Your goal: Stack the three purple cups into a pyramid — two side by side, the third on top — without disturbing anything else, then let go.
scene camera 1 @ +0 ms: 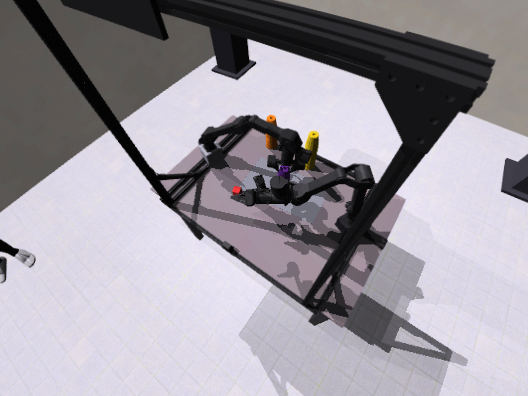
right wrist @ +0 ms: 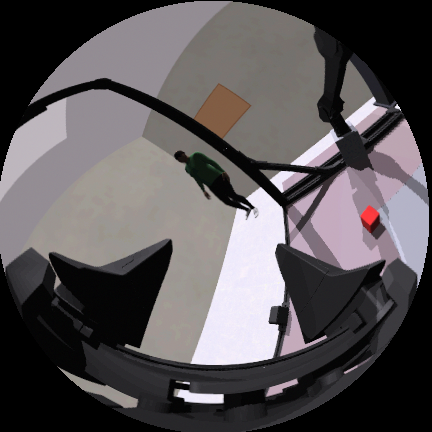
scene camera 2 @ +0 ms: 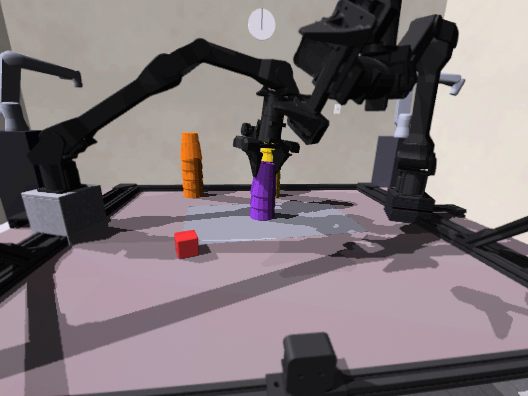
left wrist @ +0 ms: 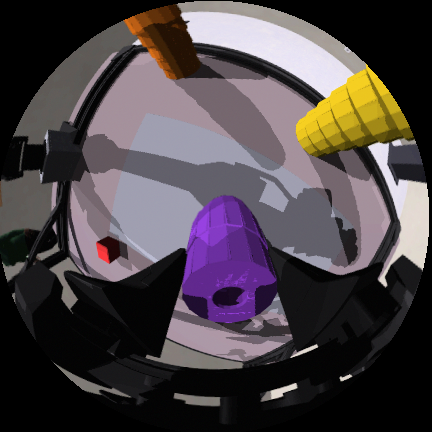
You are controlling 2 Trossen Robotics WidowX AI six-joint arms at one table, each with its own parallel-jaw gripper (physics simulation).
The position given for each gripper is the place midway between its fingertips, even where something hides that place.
In view: the left gripper point(scene camera 2: 264, 176), the right gripper point(scene camera 2: 285, 73), a purple cup point(scene camera 2: 264, 185) and a blue-grey mat point(left wrist: 173, 168).
The left gripper also shows in the left wrist view point(left wrist: 227, 253). The right gripper also shows in the right wrist view point(right wrist: 225, 247).
